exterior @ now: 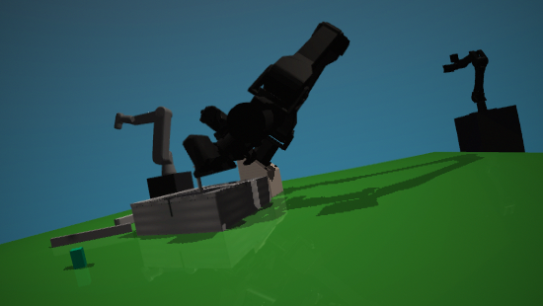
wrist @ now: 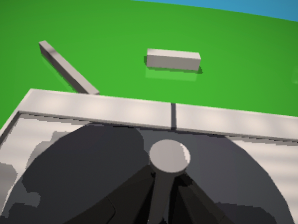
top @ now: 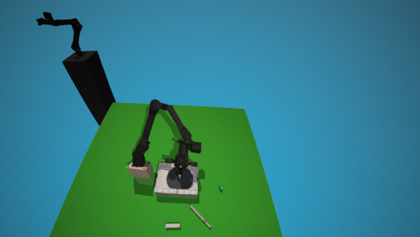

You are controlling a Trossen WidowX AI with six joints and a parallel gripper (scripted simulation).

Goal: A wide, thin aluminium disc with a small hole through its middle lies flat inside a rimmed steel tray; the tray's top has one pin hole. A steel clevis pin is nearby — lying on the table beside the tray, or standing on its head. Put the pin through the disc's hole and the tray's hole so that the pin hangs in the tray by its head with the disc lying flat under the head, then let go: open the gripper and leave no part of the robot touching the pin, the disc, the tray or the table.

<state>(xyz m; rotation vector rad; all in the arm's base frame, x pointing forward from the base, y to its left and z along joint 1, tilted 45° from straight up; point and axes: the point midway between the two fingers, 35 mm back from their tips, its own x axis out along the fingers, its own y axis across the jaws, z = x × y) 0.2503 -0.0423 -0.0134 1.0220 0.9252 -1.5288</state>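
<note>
My gripper tip is now 2 cm past the rimmed steel tray, 1 cm to the right of it and 5 cm above it. The rest, counted from my gripper tip: long grey bar (11 cm ahead, 21 cm to the right, 8 cm below); round disc (3 cm below); steel clevis pin (1 cm below).
</note>
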